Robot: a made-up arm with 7 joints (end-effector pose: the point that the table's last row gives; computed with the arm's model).
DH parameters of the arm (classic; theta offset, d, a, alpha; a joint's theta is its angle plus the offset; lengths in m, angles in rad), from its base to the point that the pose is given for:
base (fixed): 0 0 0 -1.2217
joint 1: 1.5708 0 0 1.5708
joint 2: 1.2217 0 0 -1.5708
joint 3: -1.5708 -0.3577 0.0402 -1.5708
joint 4: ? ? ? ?
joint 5: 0 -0.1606 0 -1.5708
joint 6: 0 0 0 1.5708
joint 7: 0 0 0 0
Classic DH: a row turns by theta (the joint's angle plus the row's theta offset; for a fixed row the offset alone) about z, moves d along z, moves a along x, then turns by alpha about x.
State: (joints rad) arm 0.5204 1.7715 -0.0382 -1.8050 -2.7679 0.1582 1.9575
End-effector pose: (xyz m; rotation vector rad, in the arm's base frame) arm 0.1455 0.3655 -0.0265 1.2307 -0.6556 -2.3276
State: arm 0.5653 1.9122 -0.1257 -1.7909 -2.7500 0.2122 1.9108
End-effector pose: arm 0.1536 0.3654 -0.0058 1.1099 -0.5382 -2.5146
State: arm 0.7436 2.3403 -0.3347 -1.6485 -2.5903 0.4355 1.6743
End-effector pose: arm 0.2001 0.3601 0.0629 0.7846 -0.1333 -2.9708
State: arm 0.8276 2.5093 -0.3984 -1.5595 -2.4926 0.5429 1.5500
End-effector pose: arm 0.2325 0.3494 0.0874 -0.6694 -0.0274 2.9927
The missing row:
joint 4: 0 0 -0.0194 1.5708
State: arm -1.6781 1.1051 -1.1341 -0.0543 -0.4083 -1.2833 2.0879
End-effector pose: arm 0.3925 0.2976 0.1667 -0.5478 -1.4066 -0.3505
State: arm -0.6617 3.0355 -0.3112 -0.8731 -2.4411 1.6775 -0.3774
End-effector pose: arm -0.1368 0.0955 0.4704 -0.5240 -1.3192 -0.6928
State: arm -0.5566 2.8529 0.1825 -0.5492 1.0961 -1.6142 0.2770
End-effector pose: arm -0.1306 0.1275 0.4828 -1.0657 1.4911 1.4019
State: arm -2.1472 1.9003 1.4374 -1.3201 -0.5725 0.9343 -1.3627
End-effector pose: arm -0.1657 0.4211 0.0709 0.9768 -1.2254 1.7750
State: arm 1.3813 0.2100 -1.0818 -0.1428 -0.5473 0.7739 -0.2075
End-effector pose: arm -0.4960 -0.0640 -0.1469 -0.6709 1.5801 -1.5301
